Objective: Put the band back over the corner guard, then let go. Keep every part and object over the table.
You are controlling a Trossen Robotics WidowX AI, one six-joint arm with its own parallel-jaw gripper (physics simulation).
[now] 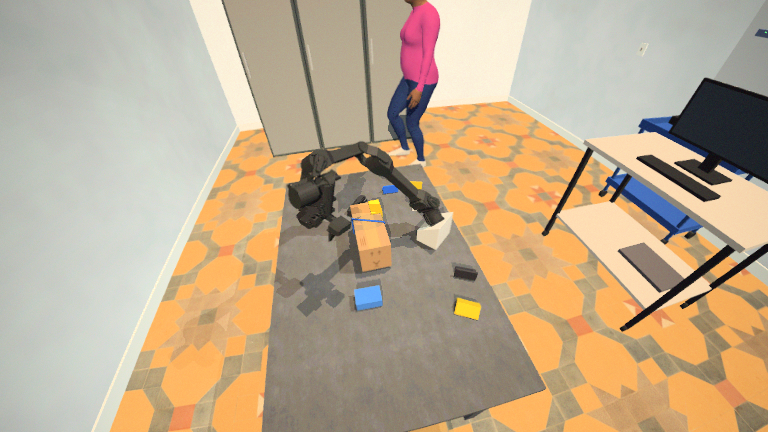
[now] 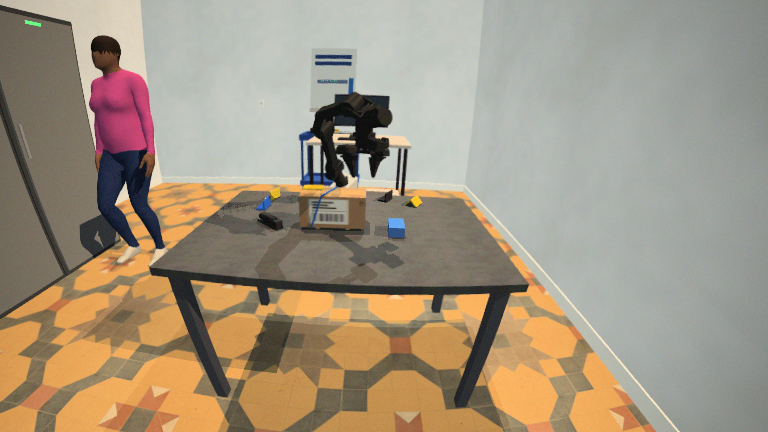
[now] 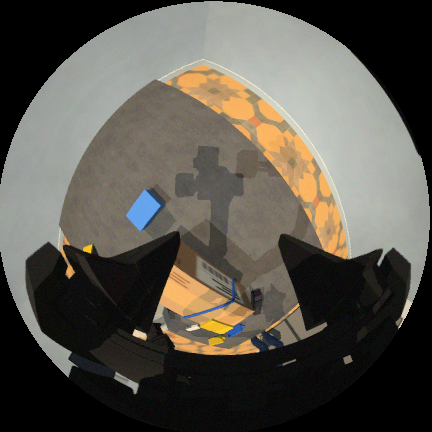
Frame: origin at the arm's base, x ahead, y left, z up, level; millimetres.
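Seen in the pictures: gripper, fingertip midpoint: (image 1: pixel 320 234) (image 2: pixel 363 177) (image 3: pixel 231 238); arm's base, link origin: (image 1: pixel 435 220) (image 2: pixel 342 182) (image 3: pixel 150 327).
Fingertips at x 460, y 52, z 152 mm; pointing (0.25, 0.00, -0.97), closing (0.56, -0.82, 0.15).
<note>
Offsets run from my fingertips to a thing's top centre. "*": to the spot under its first point.
A cardboard box @(184 mm back, 96 mm right, 108 mm down) (image 1: pixel 370 241) (image 2: pixel 354 206) (image 3: pixel 200 292) stands on the table. A blue band @(* 188 mm back, 113 mm right, 108 mm down) (image 1: pixel 368 220) (image 2: pixel 316 207) (image 3: pixel 210 310) crosses its top and runs at a slant down the labelled side. A yellow corner guard @(237 mm back, 177 mm right, 101 mm down) (image 1: pixel 374 207) (image 2: pixel 313 187) (image 3: pixel 216 327) sits on the box top at the long edge away from the label, near one end. The band passes beside the guard with a small gap, not over it; its run down the far side is hidden. My gripper (image 1: pixel 321 231) (image 2: pixel 364 175) (image 3: pixel 231 238) is open and empty, in the air above and beside the box.
A blue block @(99 mm back, 144 mm left, 208 mm down) (image 1: pixel 368 297) (image 2: pixel 396 228) (image 3: pixel 144 210), a black stapler-like object @(197 mm back, 363 mm right, 208 mm down) (image 2: pixel 270 220) (image 3: pixel 256 300), a yellow wedge @(410 mm back, 301 mm left, 211 mm down) (image 1: pixel 467 308) (image 2: pixel 415 201), a dark block @(484 mm back, 170 mm left, 203 mm down) (image 1: pixel 465 272) and a blue wedge @(398 mm back, 433 mm right, 203 mm down) (image 1: pixel 390 189) (image 2: pixel 263 203) lie around the box. A person (image 1: pixel 418 53) (image 2: pixel 120 112) stands beyond the table.
</note>
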